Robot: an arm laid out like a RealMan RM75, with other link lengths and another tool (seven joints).
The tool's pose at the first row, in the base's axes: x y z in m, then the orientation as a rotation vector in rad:
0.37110 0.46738 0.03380 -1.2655 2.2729 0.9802
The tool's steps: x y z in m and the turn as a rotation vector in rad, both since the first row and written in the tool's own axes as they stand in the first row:
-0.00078 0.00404 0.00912 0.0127 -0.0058 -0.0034
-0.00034 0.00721 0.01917 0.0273 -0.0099 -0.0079
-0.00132 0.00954 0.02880 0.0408 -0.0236 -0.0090
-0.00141 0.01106 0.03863 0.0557 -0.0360 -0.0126
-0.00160 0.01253 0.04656 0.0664 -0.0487 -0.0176
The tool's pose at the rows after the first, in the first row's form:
0.36791 0.47585 0.02954 -1.2593 2.2683 0.9655
0.36478 0.48395 0.02355 -1.2547 2.2644 0.9474
0.36313 0.49229 0.01837 -1.2398 2.2558 0.9359
0.36168 0.49996 0.01220 -1.2279 2.2463 0.9214
0.36037 0.50630 0.00739 -1.2189 2.2346 0.9117

